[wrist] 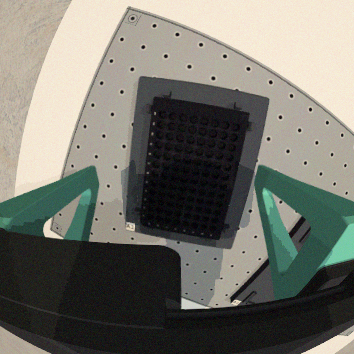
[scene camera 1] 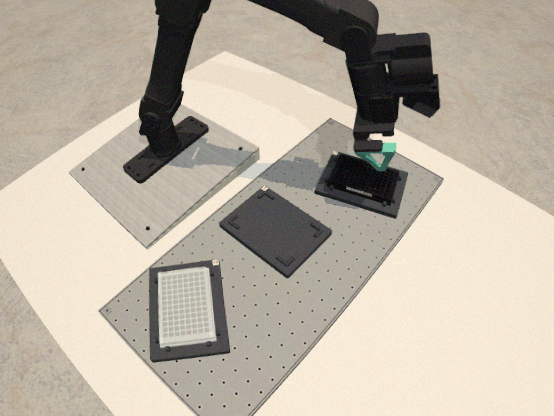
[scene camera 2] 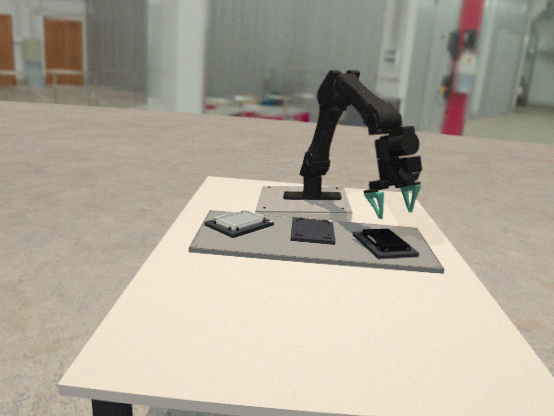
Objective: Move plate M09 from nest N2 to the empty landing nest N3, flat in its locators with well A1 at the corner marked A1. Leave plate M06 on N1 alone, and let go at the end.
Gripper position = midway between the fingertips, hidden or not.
Observation:
My gripper point(scene camera 1: 383, 150) is open and holds nothing. Also in view: a black well plate point(scene camera 1: 351, 175). Also in view: a clear well plate point(scene camera 1: 186, 317).
The black well plate is seen too in the wrist view point(wrist: 193, 150) and in scene camera 2 point(scene camera 2: 384, 238). My gripper also shows in the wrist view point(wrist: 176, 173) and in scene camera 2 point(scene camera 2: 395, 215). The wrist view does not show the clear well plate: it is out of frame.

